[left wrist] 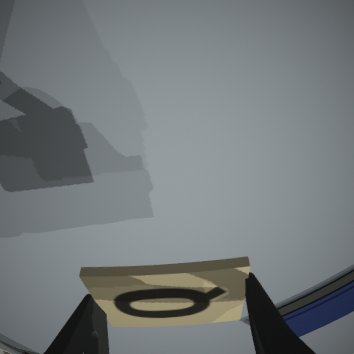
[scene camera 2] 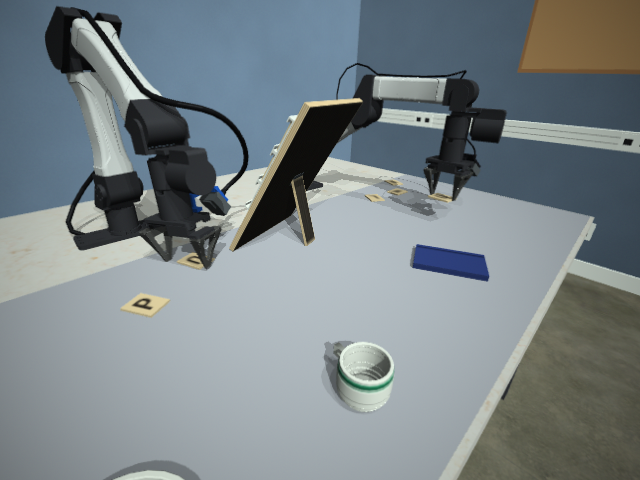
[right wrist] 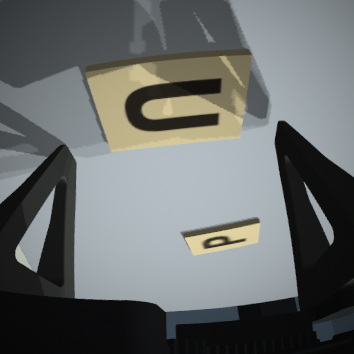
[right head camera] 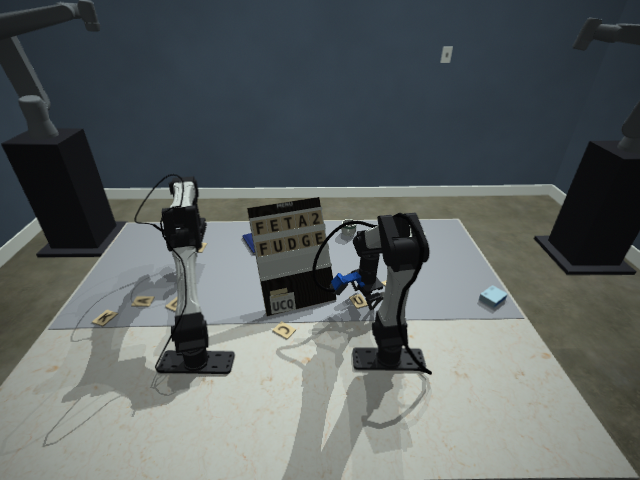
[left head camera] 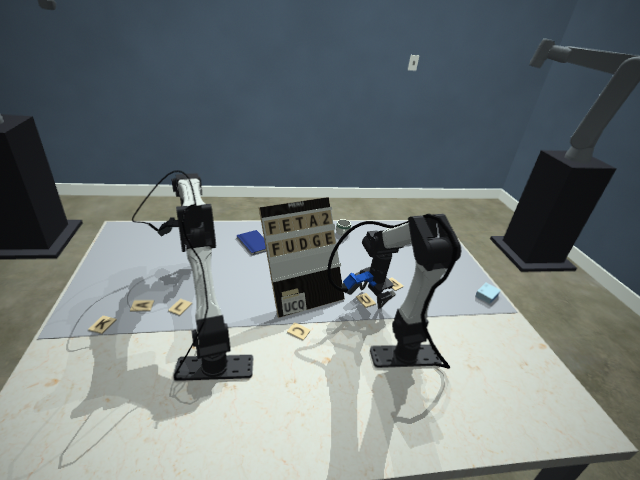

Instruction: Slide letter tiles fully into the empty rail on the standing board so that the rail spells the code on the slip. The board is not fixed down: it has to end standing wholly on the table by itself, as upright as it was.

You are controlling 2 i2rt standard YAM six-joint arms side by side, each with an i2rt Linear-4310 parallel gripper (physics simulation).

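Places are measured from the left arm's base along level axes (x ahead, y left, z up), in metres.
Pixels of known places: left gripper, fingertip midpoint: (left wrist: 168,293) (scene camera 2: 442,197); right gripper, fingertip midpoint: (scene camera 2: 187,263) (right wrist: 169,140) (right head camera: 364,299) (left head camera: 370,298); left arm's base at its link origin: (right head camera: 197,363) (left head camera: 215,368); right arm's base at its link origin: (scene camera 2: 126,233) (right head camera: 388,360) (left head camera: 404,356).
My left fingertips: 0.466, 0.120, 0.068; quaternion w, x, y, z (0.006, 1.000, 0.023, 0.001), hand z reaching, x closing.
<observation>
For each thing: its top centre in the pictures, then the offset to it from my left fingertips, as dx, dy, dz.
- slip at its top centre: (left head camera: 294,297) (right head camera: 282,296) -0.255, -0.340, -0.007
- Q tile at its top centre: (left wrist: 169,305) (scene camera 2: 442,196) (right head camera: 198,246) +0.000, -0.003, +0.004
- flat U tile at its top centre: (right wrist: 172,107) (scene camera 2: 195,259) (right head camera: 358,300) (left head camera: 365,299) -0.207, -0.590, -0.062
- C tile at its top centre: (left head camera: 298,330) (right head camera: 284,329) -0.342, -0.352, -0.062
- P tile at its top centre: (right wrist: 223,240) (scene camera 2: 145,303) (left head camera: 393,283) -0.120, -0.713, -0.062
- K at its top centre: (left head camera: 102,324) (right head camera: 104,317) (scene camera 2: 393,181) -0.301, +0.215, -0.062
- A at its top centre: (left head camera: 142,305) (scene camera 2: 397,191) (right head camera: 142,300) -0.224, +0.129, -0.062
- L at its top centre: (scene camera 2: 374,197) (left head camera: 180,306) (right head camera: 176,303) -0.232, +0.014, -0.062
- blue book at its top centre: (left wrist: 323,313) (scene camera 2: 449,258) (left head camera: 254,240) (right head camera: 258,240) +0.135, -0.200, -0.054
- mug at its top centre: (scene camera 2: 360,355) (right head camera: 349,223) (left head camera: 344,224) +0.212, -0.575, -0.012
- light-blue block at its top centre: (right head camera: 494,293) (left head camera: 489,290) -0.181, -1.045, -0.041
The board (left head camera: 323,286) (right head camera: 312,284) (scene camera 2: 305,149) stands tilted back on its strut. Its third rail (left head camera: 303,263) (right head camera: 292,264) is empty. The slip (left head camera: 294,305) (right head camera: 282,303) reads UCQ. My left gripper (scene camera 2: 444,196) (left wrist: 168,293) is shut on the Q tile (right head camera: 202,247) (left wrist: 162,302), fingers at opposite edges, at table level. My right gripper (scene camera 2: 187,262) (right wrist: 169,140) is open, low by the flat U tile (left head camera: 366,300) (right head camera: 357,300) (right wrist: 170,102), which is not between its fingers. The C tile (left head camera: 298,331) (right head camera: 283,330) lies in front of the board. The left gripper is hidden in the left head view.
The P tile (scene camera 2: 145,304) (right wrist: 222,239) lies beyond U. K (left head camera: 101,324), A (left head camera: 141,305) and L (left head camera: 179,306) tiles lie at left. A blue book (left head camera: 251,241) (scene camera 2: 450,262) and a mug (scene camera 2: 364,377) are behind the board. A light-blue block (left head camera: 487,293) lies at right.
</observation>
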